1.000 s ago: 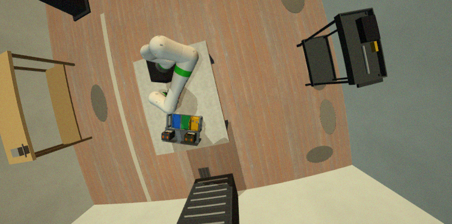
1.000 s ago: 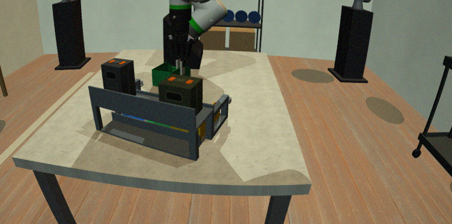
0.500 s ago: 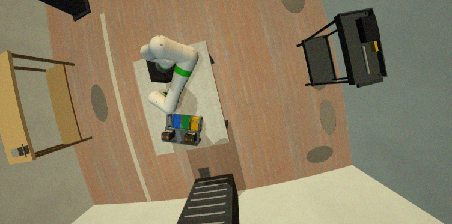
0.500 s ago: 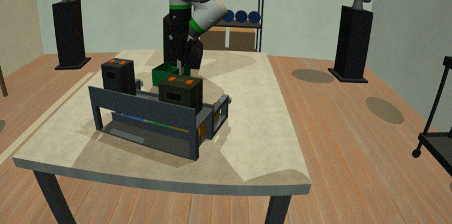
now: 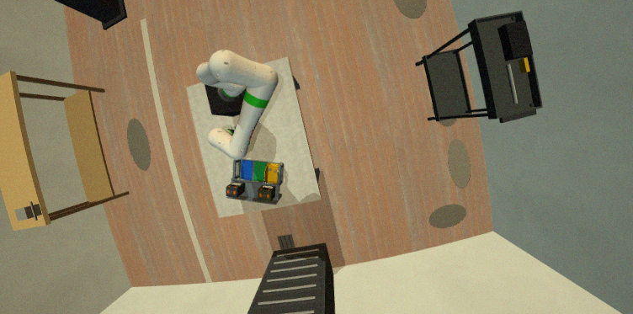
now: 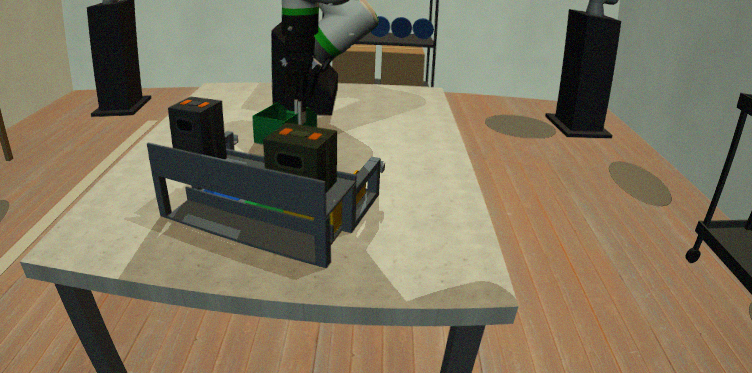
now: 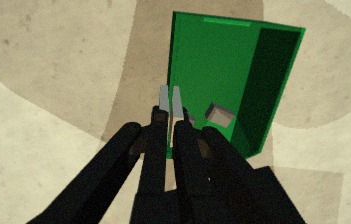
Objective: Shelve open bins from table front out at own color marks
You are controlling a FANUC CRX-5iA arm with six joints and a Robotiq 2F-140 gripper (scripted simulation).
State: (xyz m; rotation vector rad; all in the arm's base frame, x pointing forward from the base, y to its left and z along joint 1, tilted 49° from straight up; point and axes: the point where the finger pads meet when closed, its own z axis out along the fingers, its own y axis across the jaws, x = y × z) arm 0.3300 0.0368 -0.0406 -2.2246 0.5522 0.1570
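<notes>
My gripper is now 2 cm past the green bin, 4 cm to the left of it and 4 cm above it. Round my hand: yellow bin: 36 cm ahead, 7 cm to the left, 3 cm below.
</notes>
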